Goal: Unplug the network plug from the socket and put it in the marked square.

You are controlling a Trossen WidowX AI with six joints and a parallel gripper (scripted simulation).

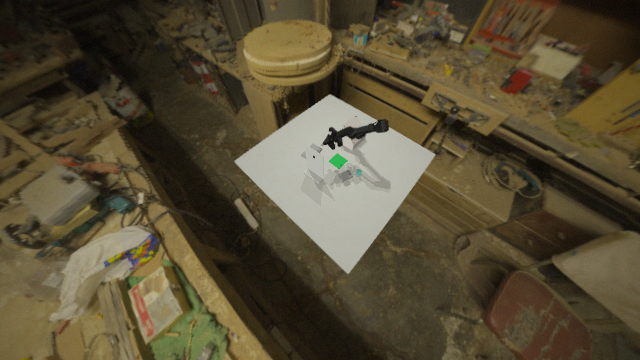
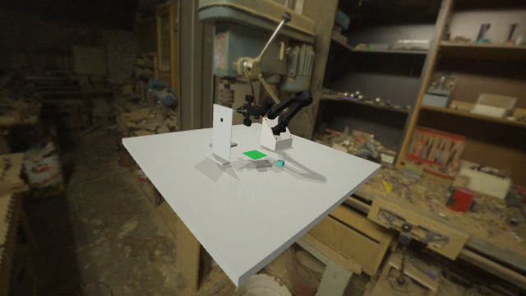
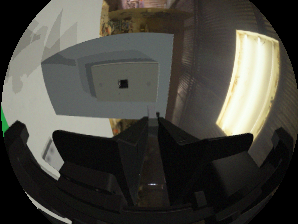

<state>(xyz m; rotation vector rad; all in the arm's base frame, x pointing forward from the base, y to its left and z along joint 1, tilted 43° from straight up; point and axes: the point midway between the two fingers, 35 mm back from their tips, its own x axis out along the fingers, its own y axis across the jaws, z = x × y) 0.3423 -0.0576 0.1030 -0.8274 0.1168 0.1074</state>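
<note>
Right now the green marked square is 140 mm behind my gripper tip, 40 mm to the left of it and 280 mm below it. From my gripper tip the other things lie so: white upright panel 100 mm ahead, 20 mm to the left, 140 mm below; small teal block 190 mm behind, 240 mm to the left, 270 mm below; network plug right at my gripper tip.
</note>
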